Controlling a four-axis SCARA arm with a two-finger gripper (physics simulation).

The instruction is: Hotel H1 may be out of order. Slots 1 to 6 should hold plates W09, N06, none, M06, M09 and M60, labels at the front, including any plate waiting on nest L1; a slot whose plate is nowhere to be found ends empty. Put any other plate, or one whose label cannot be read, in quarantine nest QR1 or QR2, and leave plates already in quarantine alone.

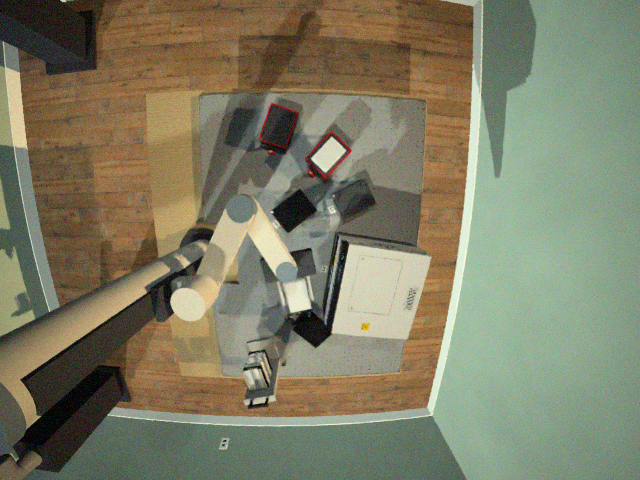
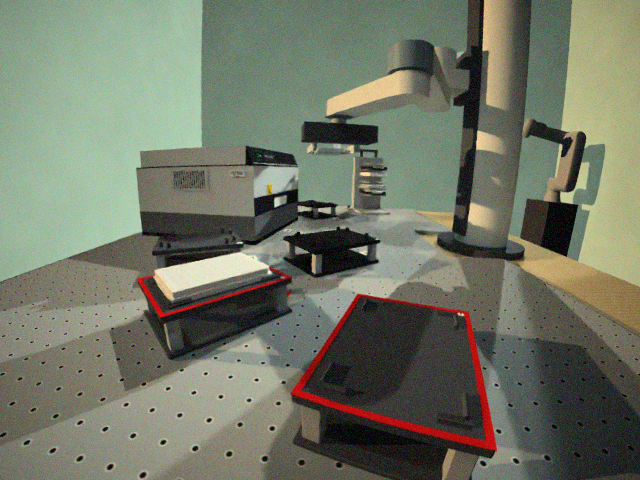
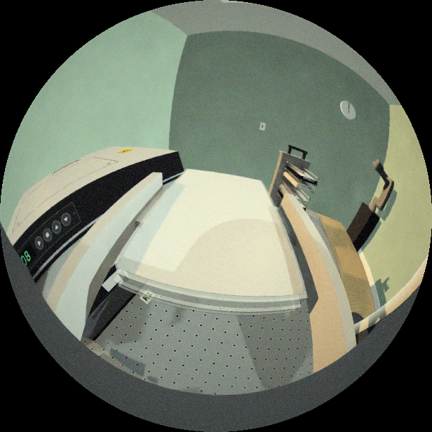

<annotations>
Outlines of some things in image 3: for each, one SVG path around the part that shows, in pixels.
My gripper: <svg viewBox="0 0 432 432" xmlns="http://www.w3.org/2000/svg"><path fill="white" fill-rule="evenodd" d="M0 222L4 262L13 292L27 322L50 356L79 384L110 405L156 424L191 431L241 431L296 417L325 403L356 381L381 356L403 325L420 286L356 344L349 301L335 262L302 205L293 194L284 193L276 210L290 238L306 288L313 345L313 374L283 386L251 393L190 393L158 386L128 374L97 356L80 342L88 313L110 267L135 228L166 191L162 185L162 173L152 172L144 177L88 229L62 265L46 301Z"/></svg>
A pale plate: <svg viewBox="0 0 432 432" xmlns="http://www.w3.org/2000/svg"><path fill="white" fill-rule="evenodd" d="M114 261L117 272L114 283L120 288L147 299L183 309L229 315L265 315L295 311L301 307L300 302L307 298L306 288L295 252L274 202L262 180L250 177L185 168L158 198L149 212L147 212Z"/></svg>
</annotations>
